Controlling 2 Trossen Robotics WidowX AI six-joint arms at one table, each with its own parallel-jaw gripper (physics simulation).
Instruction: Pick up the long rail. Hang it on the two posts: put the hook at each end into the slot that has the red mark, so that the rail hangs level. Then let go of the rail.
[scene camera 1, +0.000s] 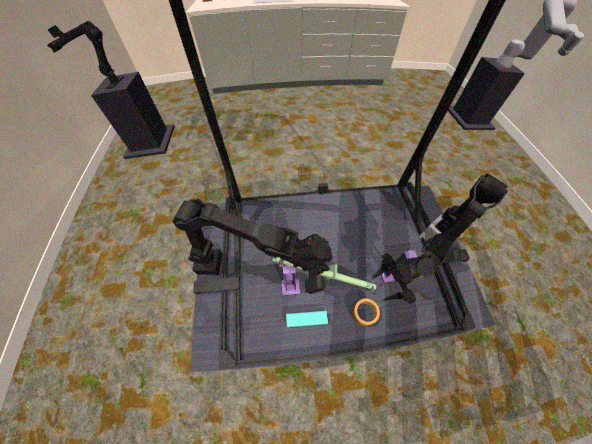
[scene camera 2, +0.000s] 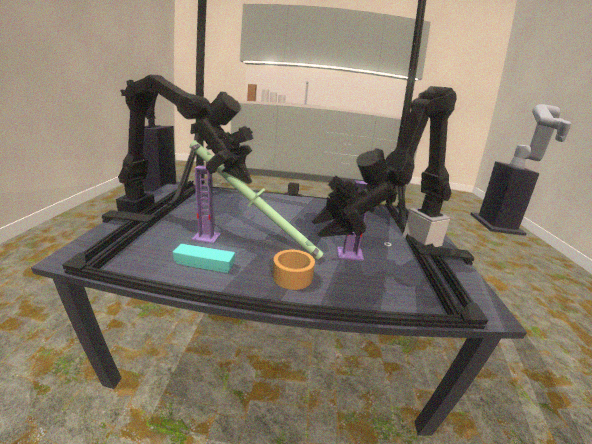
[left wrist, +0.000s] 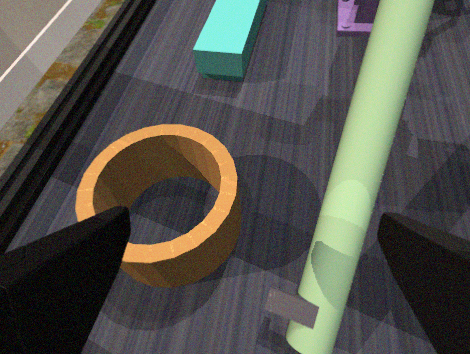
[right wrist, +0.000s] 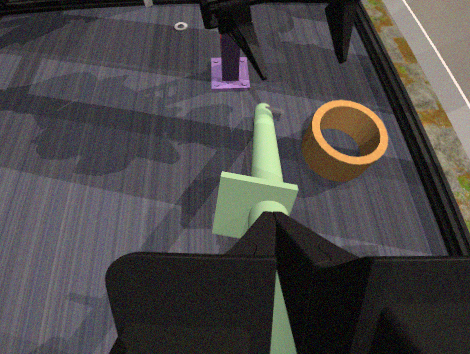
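Where they show: left gripper, fingertip midpoint: (scene camera 1: 377, 288) (scene camera 2: 315, 228) (left wrist: 255, 221) (right wrist: 304, 70); right gripper, fingertip midpoint: (scene camera 1: 328, 269) (scene camera 2: 250, 183) (right wrist: 271, 220); left arm's base, link origin: (scene camera 1: 444, 227) (scene camera 2: 430, 212); right arm's base, link origin: (scene camera 1: 205, 259) (scene camera 2: 135, 196).
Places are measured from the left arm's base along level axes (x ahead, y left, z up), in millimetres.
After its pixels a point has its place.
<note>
The long pale green rail (scene camera 1: 350, 279) {x 493, y -87, z -2 mm} (scene camera 2: 275, 215) {x 507, y -90, z 3 mm} (left wrist: 365, 125) {x 475, y -70, z -19 mm} (right wrist: 266, 150) {x 500, y -97, z 6 mm} is steeply tilted, its left end high near the top of the left purple post (scene camera 1: 290, 281) {x 668, y -226, z -55 mm} (scene camera 2: 204, 205) {x 673, y -230, z -4 mm}, its right end low by the orange ring. What bears it is unclear. The right purple post (scene camera 1: 388, 276) {x 326, y -8, z -84 mm} (scene camera 2: 351, 245) {x 299, y -18, z -81 mm} stands partly behind my left gripper. Red marks show low on both posts. My right gripper (scene camera 2: 247, 179) {x 560, y -149, z 75 mm} (right wrist: 271, 220) {x 560, y -149, z 75 mm} is shut and empty; the rail passes beneath its closed tips. My left gripper (scene camera 1: 380, 288) {x 437, y 1, z -1 mm} (scene camera 2: 318, 227) {x 437, y 1, z -1 mm} (left wrist: 255, 221) {x 437, y 1, z -1 mm} is open above the rail's low end, holding nothing.
The orange ring (scene camera 1: 355, 312) {x 543, y 14, z -57 mm} (scene camera 2: 294, 278) {x 523, y 82, z -75 mm} (left wrist: 229, 195) {x 482, y 0, z -56 mm} (right wrist: 320, 157) {x 511, y -9, z -73 mm} stands close to the rail's low end. A turquoise block (scene camera 1: 307, 319) {x 699, y -74, z -71 mm} (scene camera 2: 203, 258) {x 703, y -53, z -74 mm} (left wrist: 227, 30) {x 662, y -56, z -71 mm} lies in front of the left post. Black frame rails (scene camera 2: 250, 305) {x 635, y 119, z -93 mm} border the table.
</note>
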